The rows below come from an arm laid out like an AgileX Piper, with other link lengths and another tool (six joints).
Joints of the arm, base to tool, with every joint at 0 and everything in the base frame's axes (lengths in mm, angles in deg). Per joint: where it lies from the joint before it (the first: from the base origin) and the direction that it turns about. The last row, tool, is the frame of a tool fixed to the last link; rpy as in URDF.
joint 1: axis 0 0 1 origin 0 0 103.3
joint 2: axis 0 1 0 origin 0 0 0
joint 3: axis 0 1 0 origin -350.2 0 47.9
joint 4: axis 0.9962 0 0.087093 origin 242.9 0 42.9
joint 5: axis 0 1 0 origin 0 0 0
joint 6: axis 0.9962 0 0.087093 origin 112.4 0 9.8
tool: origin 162 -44 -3.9 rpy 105.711 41.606 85.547
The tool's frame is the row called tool.
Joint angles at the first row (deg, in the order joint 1, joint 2, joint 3, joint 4, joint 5, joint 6):
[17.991 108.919 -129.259 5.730 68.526 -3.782]
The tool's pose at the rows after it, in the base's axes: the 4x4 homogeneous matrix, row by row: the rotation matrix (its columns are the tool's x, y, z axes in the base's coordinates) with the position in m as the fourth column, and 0 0 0 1 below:
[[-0.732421 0.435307 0.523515 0.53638], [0.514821 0.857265 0.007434 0.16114], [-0.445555 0.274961 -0.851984 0.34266], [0 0 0 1]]
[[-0.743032 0.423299 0.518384 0.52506], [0.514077 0.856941 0.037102 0.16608], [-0.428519 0.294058 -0.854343 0.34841], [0 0 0 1]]
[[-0.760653 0.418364 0.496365 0.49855], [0.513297 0.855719 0.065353 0.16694], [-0.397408 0.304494 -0.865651 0.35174], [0 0 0 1]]
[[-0.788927 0.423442 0.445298 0.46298], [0.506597 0.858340 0.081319 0.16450], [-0.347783 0.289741 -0.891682 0.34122], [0 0 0 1]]
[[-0.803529 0.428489 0.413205 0.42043], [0.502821 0.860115 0.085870 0.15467], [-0.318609 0.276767 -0.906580 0.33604], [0 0 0 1]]
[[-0.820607 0.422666 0.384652 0.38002], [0.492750 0.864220 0.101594 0.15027], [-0.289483 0.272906 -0.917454 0.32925], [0 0 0 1]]
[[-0.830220 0.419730 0.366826 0.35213], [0.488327 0.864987 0.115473 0.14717], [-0.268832 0.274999 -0.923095 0.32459], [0 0 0 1]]
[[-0.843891 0.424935 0.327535 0.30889], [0.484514 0.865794 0.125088 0.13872], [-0.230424 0.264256 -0.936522 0.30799], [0 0 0 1]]
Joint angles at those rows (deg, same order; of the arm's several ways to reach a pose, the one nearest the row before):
[17.991 108.689 -129.255 7.162 69.154 -4.641]
[17.990 107.030 -127.886 8.938 69.329 -4.813]
[17.991 102.845 -122.726 10.886 69.270 -4.812]
[18.048 97.746 -114.649 12.662 69.213 -4.870]
[18.049 91.042 -105.766 13.522 68.926 -4.985]
[18.392 85.027 -98.032 14.840 68.697 -5.272]
[18.564 80.902 -93.106 15.871 68.698 -5.328]
[18.564 74.656 -84.741 17.131 68.698 -5.385]

